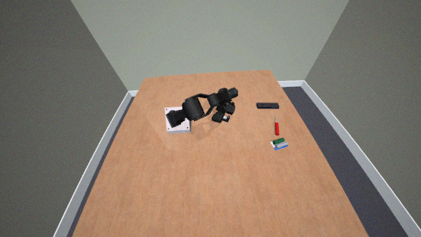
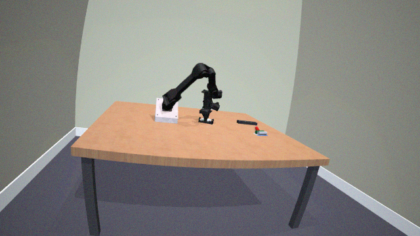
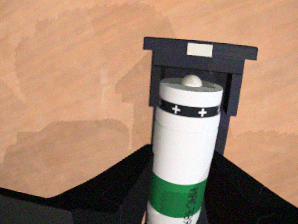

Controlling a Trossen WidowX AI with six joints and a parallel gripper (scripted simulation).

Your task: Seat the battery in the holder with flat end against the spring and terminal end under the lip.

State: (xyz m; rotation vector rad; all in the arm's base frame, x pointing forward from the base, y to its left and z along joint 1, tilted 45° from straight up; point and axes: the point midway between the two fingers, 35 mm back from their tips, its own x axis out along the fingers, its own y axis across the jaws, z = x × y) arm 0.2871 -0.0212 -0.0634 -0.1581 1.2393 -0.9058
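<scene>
Right now my gripper tip is 10 mm below the white battery. From my gripper tip the other things lie so: red screwdriver 350 mm ahead, 110 mm to the right.
</scene>
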